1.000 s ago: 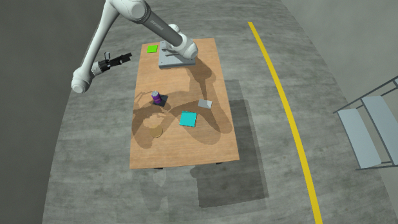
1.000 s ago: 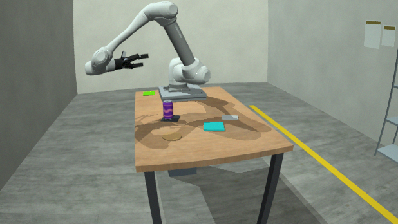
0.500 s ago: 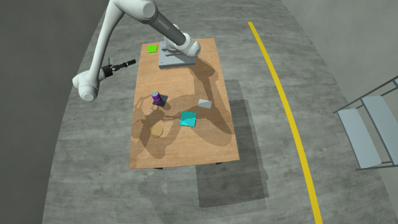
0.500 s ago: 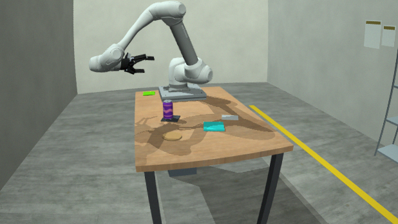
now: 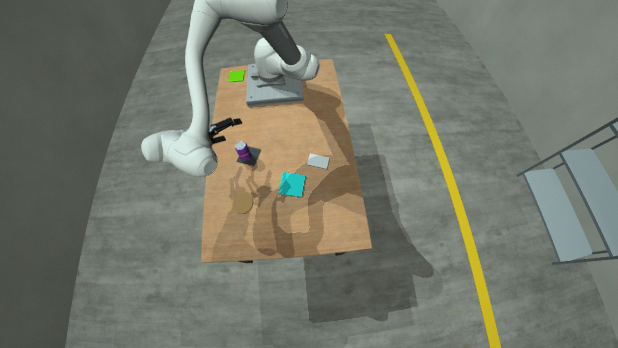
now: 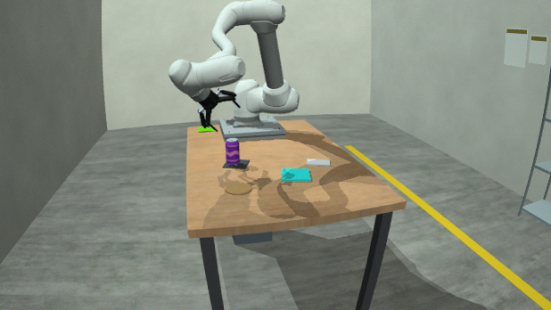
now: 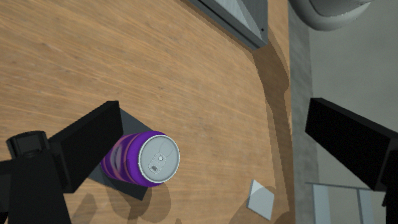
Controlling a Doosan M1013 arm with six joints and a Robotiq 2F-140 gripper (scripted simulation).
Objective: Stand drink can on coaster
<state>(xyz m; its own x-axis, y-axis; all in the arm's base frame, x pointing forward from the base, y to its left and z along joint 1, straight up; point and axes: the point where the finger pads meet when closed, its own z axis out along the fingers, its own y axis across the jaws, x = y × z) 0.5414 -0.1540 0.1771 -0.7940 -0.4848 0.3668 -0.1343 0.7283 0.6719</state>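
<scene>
Right now my hand is 160 mm above the drink can, 20 mm to the right of it and 20 mm short of it. From my hand the other things lie so: teal block (270 mm to the left, 220 mm below, 200 mm ahead); then dark grey square coaster (220 mm below, 40 mm to the left, 20 mm ahead); then round cork coaster (290 mm ahead, 220 mm below, 20 mm to the left).
</scene>
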